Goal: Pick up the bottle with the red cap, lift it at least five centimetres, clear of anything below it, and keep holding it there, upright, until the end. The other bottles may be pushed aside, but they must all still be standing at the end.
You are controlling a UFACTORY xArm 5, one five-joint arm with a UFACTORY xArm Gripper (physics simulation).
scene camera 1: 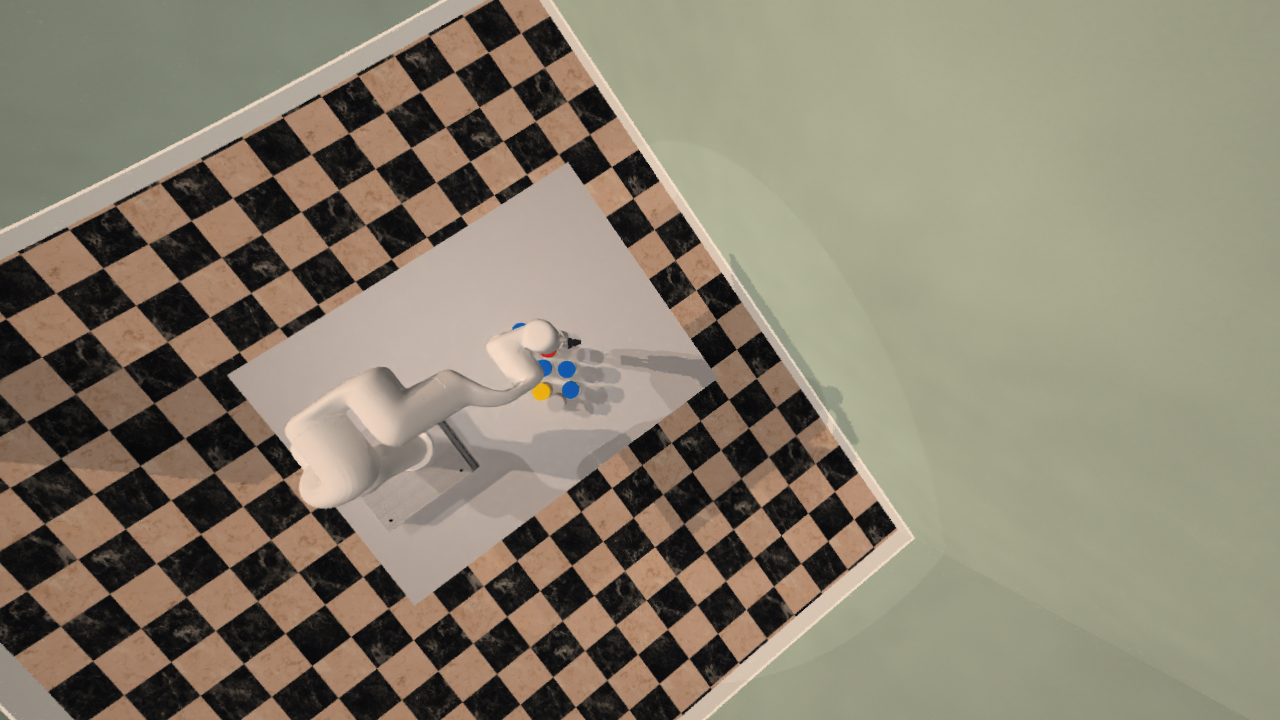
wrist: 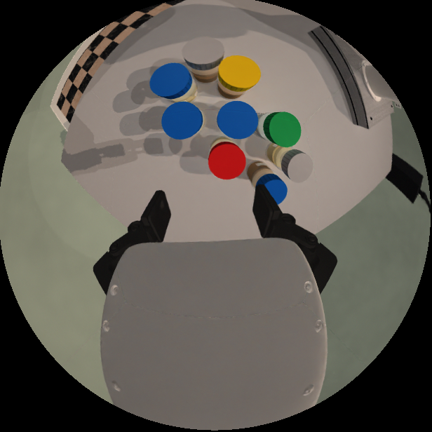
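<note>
The bottle with the red cap stands upright among the other bottles. In the scene view the wrist hides most of it. My gripper is wide open and empty. In the wrist view the red cap lies just beyond the fingertips, right of the middle of the gap. The right finger overlaps a blue-capped bottle, which stands upright. Another blue-capped bottle stands close behind the red one, and one more stands behind it to the left.
A green-capped bottle and a grey-capped bottle stand right of the red one. A yellow-capped bottle, a blue-capped bottle and another grey-capped bottle stand farther back. All look upright.
</note>
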